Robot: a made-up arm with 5 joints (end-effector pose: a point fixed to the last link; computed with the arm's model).
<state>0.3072 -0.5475 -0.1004 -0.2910 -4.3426</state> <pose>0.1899 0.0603 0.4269 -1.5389 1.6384 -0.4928</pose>
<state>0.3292 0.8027 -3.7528 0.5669 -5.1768</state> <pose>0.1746 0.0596 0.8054 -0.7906 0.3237 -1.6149</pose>
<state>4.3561 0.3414 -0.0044 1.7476 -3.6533</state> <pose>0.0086 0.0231 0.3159 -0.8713 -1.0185 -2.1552</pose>
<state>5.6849 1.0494 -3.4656 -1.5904 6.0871</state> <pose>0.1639 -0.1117 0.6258 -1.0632 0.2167 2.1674</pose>
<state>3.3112 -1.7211 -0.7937 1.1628 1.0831</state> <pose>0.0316 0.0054 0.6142 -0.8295 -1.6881 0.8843</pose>
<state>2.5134 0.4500 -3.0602 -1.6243 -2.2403</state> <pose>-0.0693 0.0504 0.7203 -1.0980 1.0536 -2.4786</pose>
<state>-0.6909 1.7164 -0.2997 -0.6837 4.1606</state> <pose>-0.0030 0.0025 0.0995 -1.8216 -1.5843 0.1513</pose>
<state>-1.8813 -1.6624 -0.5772 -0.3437 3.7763</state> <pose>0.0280 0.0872 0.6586 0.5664 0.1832 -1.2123</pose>
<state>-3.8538 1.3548 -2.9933 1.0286 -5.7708</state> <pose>-0.4008 0.3460 0.3964 -1.4562 -2.0733 -0.0796</pose>
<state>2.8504 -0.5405 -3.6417 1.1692 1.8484</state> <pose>0.3237 -0.0970 0.7235 -0.1250 -0.0685 1.5549</pose>
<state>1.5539 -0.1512 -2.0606 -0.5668 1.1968</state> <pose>0.0019 0.1152 0.8467 -0.3595 -0.0649 -0.3866</pose>
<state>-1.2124 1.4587 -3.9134 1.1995 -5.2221</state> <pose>0.1461 -0.3902 0.5753 1.0402 -2.2441 1.7892</pose>
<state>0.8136 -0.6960 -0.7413 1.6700 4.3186</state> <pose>0.1070 0.1132 0.4683 -0.5423 -2.9514 0.2942</pose>
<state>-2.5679 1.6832 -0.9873 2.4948 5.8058</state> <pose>-0.0379 -0.0245 0.1939 0.0246 -0.0425 0.0963</pose>
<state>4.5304 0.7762 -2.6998 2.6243 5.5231</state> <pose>-0.0643 -0.3492 0.4916 -2.1640 1.1719 0.2781</pose>
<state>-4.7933 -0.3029 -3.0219 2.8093 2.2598</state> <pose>-0.0007 -0.0089 0.7318 -2.4487 0.9921 0.2085</pose>
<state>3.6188 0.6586 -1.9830 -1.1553 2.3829</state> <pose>-0.3359 -0.1737 0.6095 -0.7684 -0.5462 2.7166</pose>
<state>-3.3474 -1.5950 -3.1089 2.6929 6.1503</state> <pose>0.3676 -0.0768 0.4472 -0.0414 -1.1348 -0.3017</pose>
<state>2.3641 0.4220 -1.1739 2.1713 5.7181</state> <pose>-0.1619 0.1594 0.3363 0.1936 1.8161 -0.9758</pose>
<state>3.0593 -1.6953 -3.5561 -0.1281 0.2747</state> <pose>0.3977 -0.0328 0.1165 0.3977 2.2044 0.1044</pose>
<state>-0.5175 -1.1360 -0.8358 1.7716 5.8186</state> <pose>0.0723 -0.0411 0.5408 3.0344 -0.0803 0.2688</pose>
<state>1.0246 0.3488 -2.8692 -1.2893 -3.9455</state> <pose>0.0451 0.0742 0.7722 0.5303 -0.4086 0.2124</pose>
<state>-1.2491 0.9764 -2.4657 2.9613 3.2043</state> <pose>0.1054 -0.3161 0.4006 -1.0669 -1.3864 -0.8858</pose>
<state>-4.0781 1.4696 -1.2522 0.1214 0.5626</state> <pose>-0.1496 0.2034 0.0207 1.9127 2.0549 -0.0892</pose>
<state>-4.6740 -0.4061 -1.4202 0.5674 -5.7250</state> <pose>-0.0095 0.2481 0.7093 -1.6764 -0.9721 -0.6606</pose>
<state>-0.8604 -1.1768 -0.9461 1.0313 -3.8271</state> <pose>0.0533 -0.0619 0.6505 0.1914 2.1829 -0.9293</pose>
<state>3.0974 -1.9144 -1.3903 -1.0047 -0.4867</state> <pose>0.4020 -0.0178 0.4979 -0.2590 1.1515 -0.4686</pose>
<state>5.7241 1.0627 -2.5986 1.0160 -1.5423</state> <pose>0.4411 -0.2760 0.4276 2.3525 1.2597 0.3527</pose>
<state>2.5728 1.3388 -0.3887 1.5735 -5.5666</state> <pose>0.0279 -0.0178 0.2398 0.3707 0.4951 0.1431</pose>
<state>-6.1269 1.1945 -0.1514 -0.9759 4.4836</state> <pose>0.1153 0.0182 0.1620 -1.7274 -2.5640 0.0708</pose>
